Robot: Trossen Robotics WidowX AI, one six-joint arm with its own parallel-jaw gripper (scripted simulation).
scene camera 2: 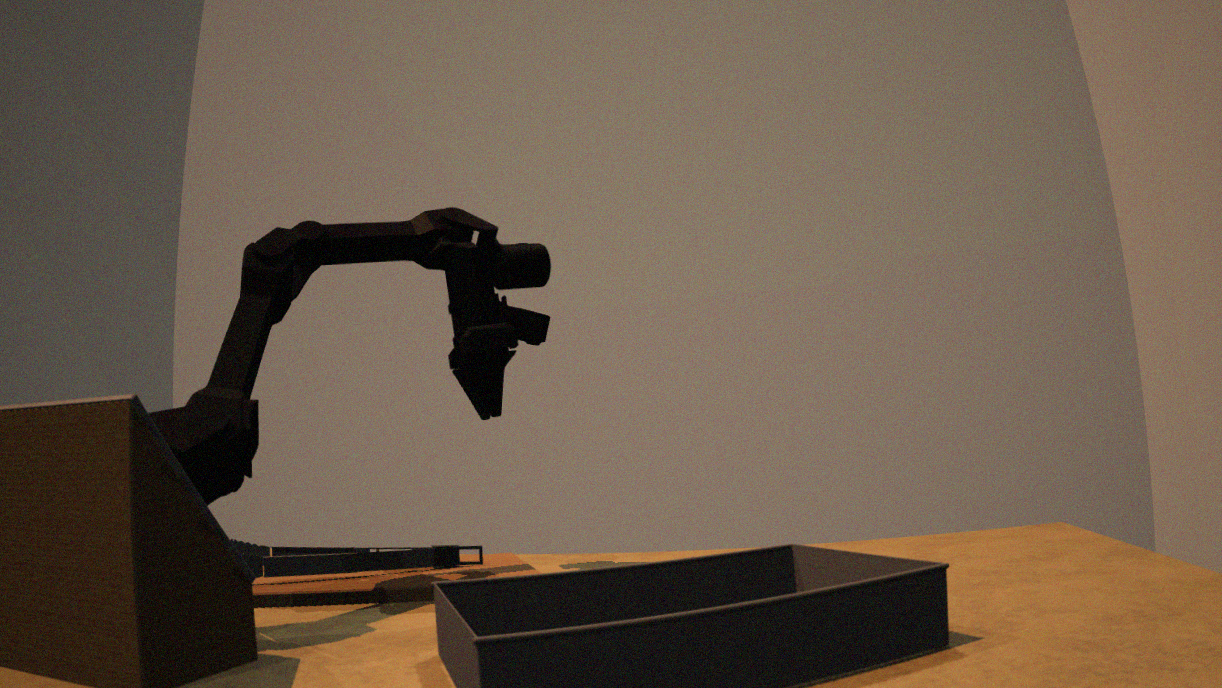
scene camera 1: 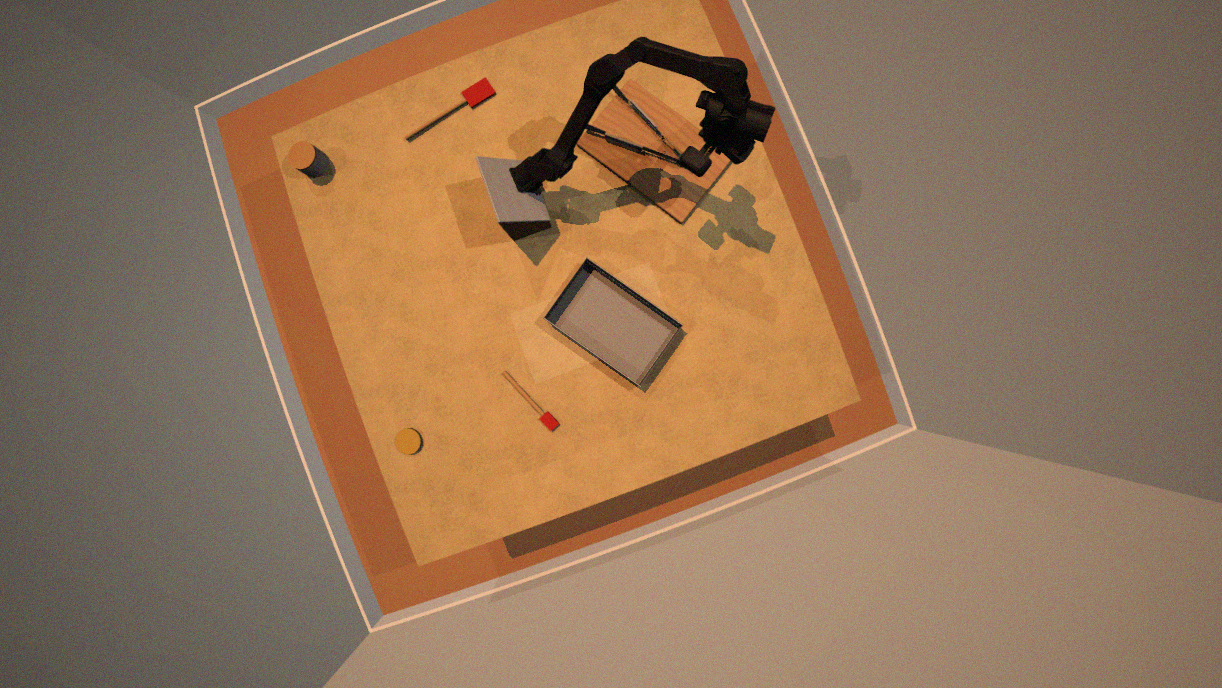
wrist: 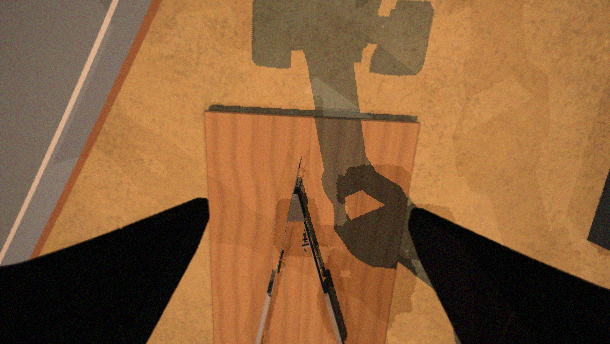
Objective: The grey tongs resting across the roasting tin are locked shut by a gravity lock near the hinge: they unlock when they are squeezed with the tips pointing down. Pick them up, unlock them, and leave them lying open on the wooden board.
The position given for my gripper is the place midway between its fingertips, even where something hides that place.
my gripper: scene camera 2 491,418; scene camera 1 711,153; wrist 309,212
same spot on wooden board: (scene camera 2: 395,585) = (wrist: 390,252)
